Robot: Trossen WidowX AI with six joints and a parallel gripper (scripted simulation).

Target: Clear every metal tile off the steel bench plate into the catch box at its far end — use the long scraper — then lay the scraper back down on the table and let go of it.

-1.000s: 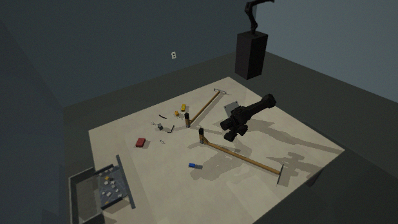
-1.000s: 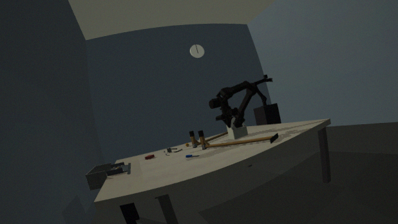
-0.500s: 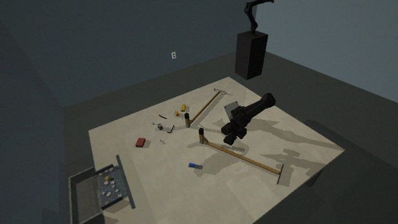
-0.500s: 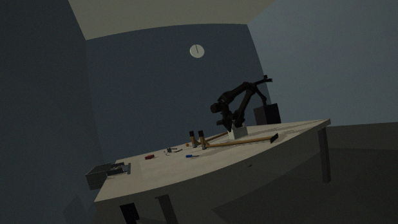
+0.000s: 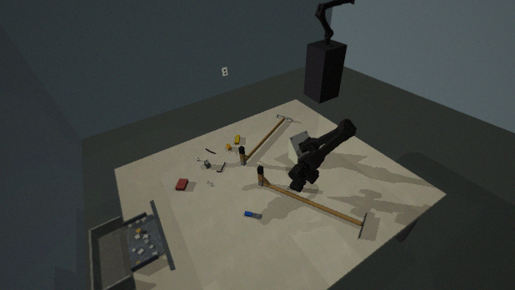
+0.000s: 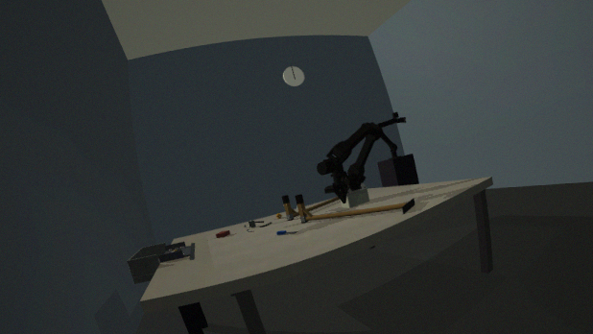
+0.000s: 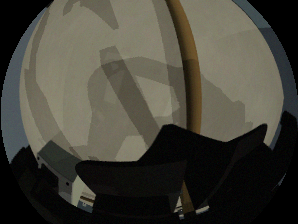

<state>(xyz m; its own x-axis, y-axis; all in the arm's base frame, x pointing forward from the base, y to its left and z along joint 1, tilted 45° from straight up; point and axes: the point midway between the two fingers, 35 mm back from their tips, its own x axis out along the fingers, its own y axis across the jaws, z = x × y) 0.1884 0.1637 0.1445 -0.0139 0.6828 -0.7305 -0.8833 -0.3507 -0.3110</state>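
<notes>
Now: the long scraper 60 mm to the left of my gripper tip and 20 mm ahead of it. The rest, counted from my gripper tip: black hex key: 430 mm to the right, 310 mm ahead, 60 mm below; orange screwdriver: 580 mm to the right, 180 mm ahead, 50 mm below; blue piece: 300 mm ahead, 60 mm below, 20 mm to the right.
</notes>
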